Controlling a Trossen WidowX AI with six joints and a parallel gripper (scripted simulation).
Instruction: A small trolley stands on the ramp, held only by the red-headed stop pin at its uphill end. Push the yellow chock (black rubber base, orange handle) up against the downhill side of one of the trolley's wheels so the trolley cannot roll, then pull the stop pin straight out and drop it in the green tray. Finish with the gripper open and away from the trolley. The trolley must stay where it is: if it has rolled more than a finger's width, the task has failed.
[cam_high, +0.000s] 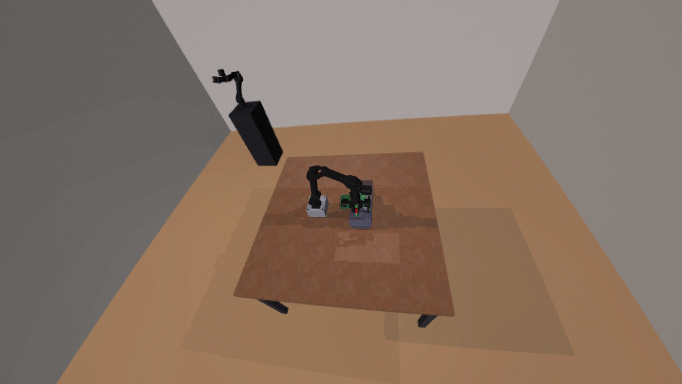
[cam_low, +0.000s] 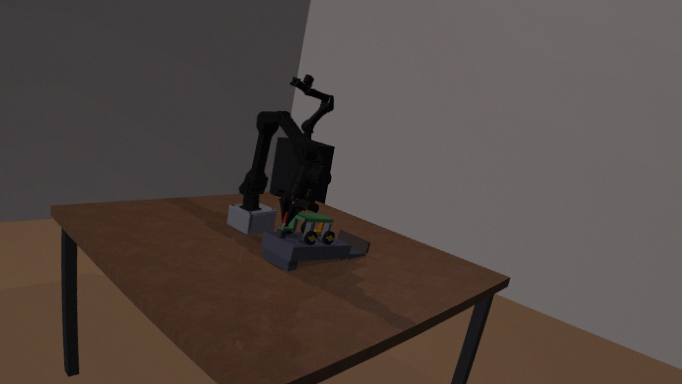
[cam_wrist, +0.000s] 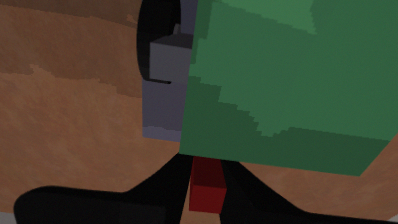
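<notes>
My gripper tip is 18 cm to the right of the green tray, 14 cm above it and 12 cm past it. Round my gripper tip: stop pin (right at my gripper tip); then grey ramp (11 cm to the left, 9 cm below, 2 cm ahead); then trolley (10 cm to the left, 2 cm below, 2 cm ahead).
</notes>
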